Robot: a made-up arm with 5 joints. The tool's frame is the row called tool.
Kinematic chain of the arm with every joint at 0, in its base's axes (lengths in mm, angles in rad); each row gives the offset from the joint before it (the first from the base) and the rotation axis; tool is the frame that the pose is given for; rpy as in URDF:
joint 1: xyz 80 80 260 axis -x
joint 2: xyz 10 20 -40 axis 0.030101 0.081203 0.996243
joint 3: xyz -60 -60 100 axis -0.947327 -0.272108 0.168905
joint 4: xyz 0 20 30 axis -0.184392 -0.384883 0.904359
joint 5: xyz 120 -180 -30 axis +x
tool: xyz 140 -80 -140 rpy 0 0 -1.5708
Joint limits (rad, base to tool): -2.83..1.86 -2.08..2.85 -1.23..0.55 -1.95..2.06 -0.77..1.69
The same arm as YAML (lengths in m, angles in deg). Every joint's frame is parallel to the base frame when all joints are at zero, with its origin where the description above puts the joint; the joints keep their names.
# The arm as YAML. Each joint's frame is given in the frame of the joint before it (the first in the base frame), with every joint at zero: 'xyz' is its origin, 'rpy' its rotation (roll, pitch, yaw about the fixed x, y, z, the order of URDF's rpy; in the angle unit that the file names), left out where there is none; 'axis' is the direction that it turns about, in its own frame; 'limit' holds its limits. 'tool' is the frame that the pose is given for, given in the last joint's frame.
units:
  length: m
  angle: deg
joints:
  - name: joint 1
    type: revolute
    origin:
      xyz: [0.08, 0.08, 0.26]
    axis: "-x"
    limit:
      lower: -162.15
      upper: 106.57
  - name: joint 2
    type: revolute
    origin:
      xyz: [0.01, 0.02, -0.04]
    axis: [0.030101, 0.081203, 0.996243]
    limit:
      lower: -119.18
      upper: 163.29
  - name: joint 3
    type: revolute
    origin:
      xyz: [-0.06, -0.06, 0.1]
    axis: [-0.947327, -0.272108, 0.168905]
    limit:
      lower: -70.47
      upper: 31.51
  - name: joint 4
    type: revolute
    origin:
      xyz: [0.0, 0.02, 0.03]
    axis: [-0.184392, -0.384883, 0.904359]
    limit:
      lower: -111.73
      upper: 118.03
  - name: joint 5
    type: revolute
    origin:
      xyz: [0.12, -0.18, -0.03]
    axis: "+x"
    limit:
      lower: -44.12
      upper: 96.83
tool:
  origin:
    xyz: [0.14, -0.08, -0.14]
    rpy: [0.0, 0.0, -90.0]

